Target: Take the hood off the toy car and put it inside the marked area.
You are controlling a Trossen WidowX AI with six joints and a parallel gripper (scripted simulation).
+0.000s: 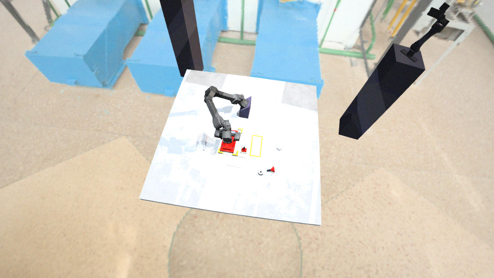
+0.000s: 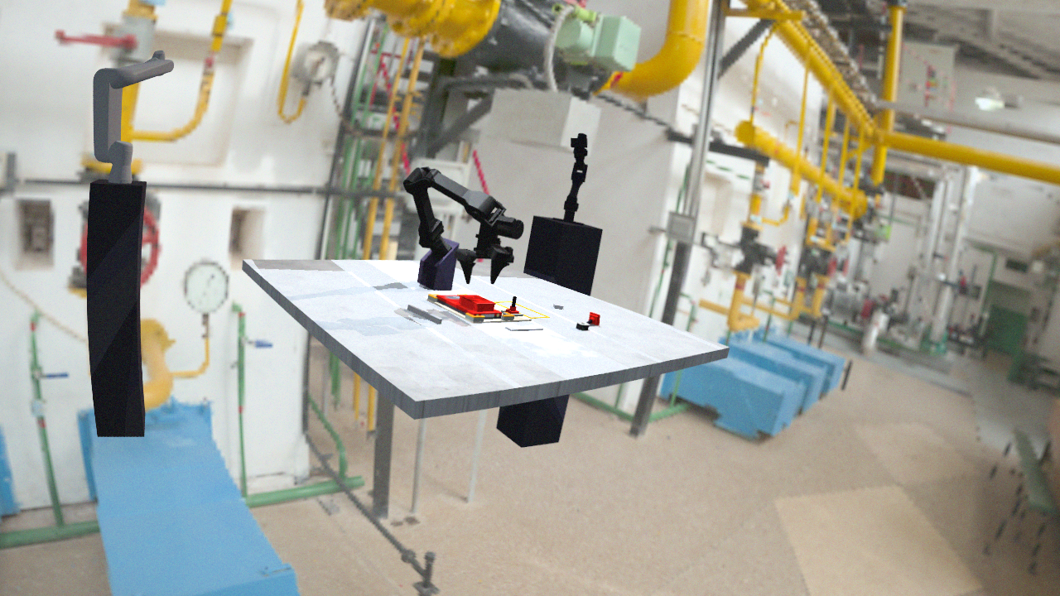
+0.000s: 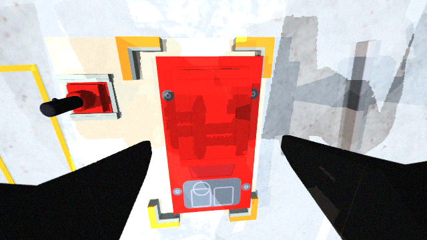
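The red hood is 60 mm below my gripper tip.
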